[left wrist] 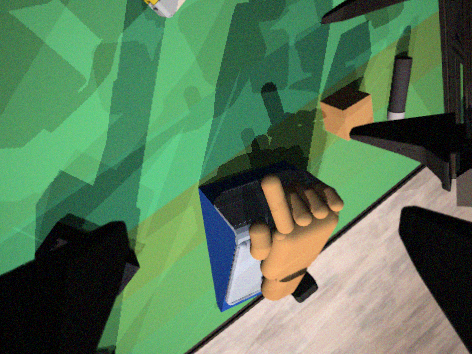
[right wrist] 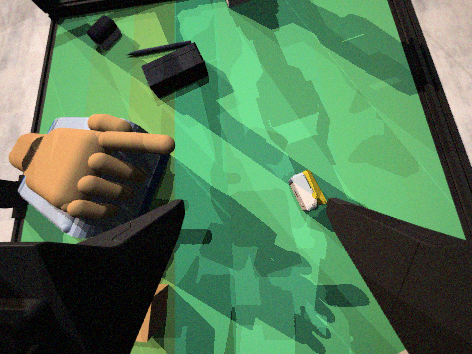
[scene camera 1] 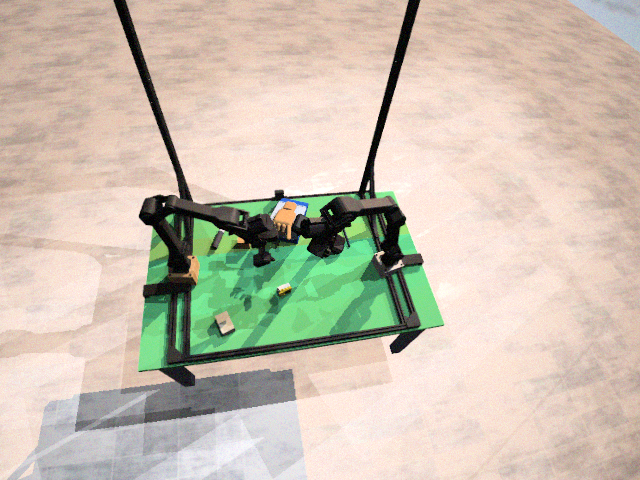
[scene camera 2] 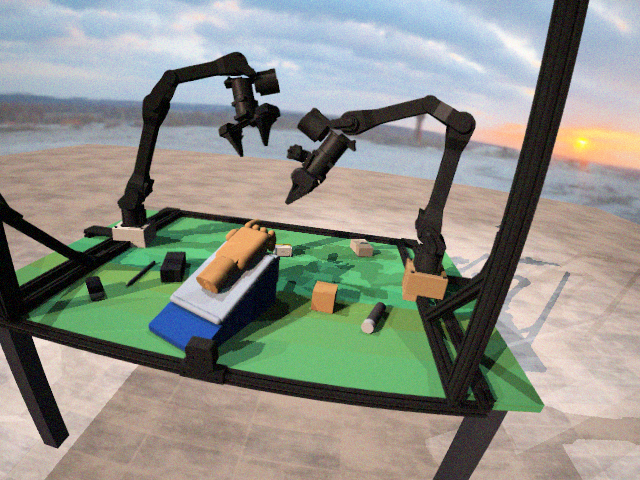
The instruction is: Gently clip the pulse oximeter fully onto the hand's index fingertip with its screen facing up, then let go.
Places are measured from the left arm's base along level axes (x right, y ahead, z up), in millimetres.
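Pixels of known places: left gripper, fingertip midpoint: [left wrist: 264,227] [scene camera 1: 308,240] [scene camera 2: 253,151]; right gripper, fingertip midpoint: [left wrist: 338,81] [right wrist: 255,205] [scene camera 1: 274,250] [scene camera 2: 290,200]; left arm's base at its link origin: [scene camera 1: 388,259] [scene camera 2: 134,223]; right arm's base at its link origin: [scene camera 1: 181,266] [scene camera 2: 426,268].
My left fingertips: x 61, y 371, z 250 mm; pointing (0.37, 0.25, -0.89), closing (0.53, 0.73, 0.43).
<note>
Ahead of a thing's pixels: the offset from my left fingertips to its middle.
The pulse oximeter {dx -19, dy +100, dz -293 mm} [scene camera 1: 283,288] [scene camera 2: 283,250] [left wrist: 167,6] [right wrist: 306,191], small, white and yellow, lies on the table apart from the hand; its screen cannot be made out. The tan hand [scene camera 1: 285,214] [scene camera 2: 242,248] [left wrist: 300,245] [right wrist: 65,160] rests on a sloped support, its index finger [left wrist: 277,205] [right wrist: 142,142] extended and bare. My left gripper [scene camera 1: 326,249] [scene camera 2: 253,149] is open and empty, high above the table near the hand. My right gripper [scene camera 2: 287,202] [right wrist: 255,205] is open and empty, high above the table; its fingers also show at the left wrist view's right.
The blue and white wedge [scene camera 2: 180,325] [left wrist: 215,250] bears the hand. An orange block {dx +263, dy +193, dz -284 mm} [scene camera 2: 324,297] [left wrist: 347,115] and dark cylinder {dx +323, dy +299, dz -296 mm} [scene camera 2: 373,317] [left wrist: 400,85] lie on one side of it; a black box {dx +131, dy -189, dz -292 mm} [scene camera 2: 173,266] [right wrist: 175,70] and pen {dx +158, dy -269, dz -304 mm} [scene camera 2: 140,273] on the other. A beige block {dx -77, dy +365, dz -294 mm} [scene camera 1: 224,322] [scene camera 2: 361,247] lies farther off.
</note>
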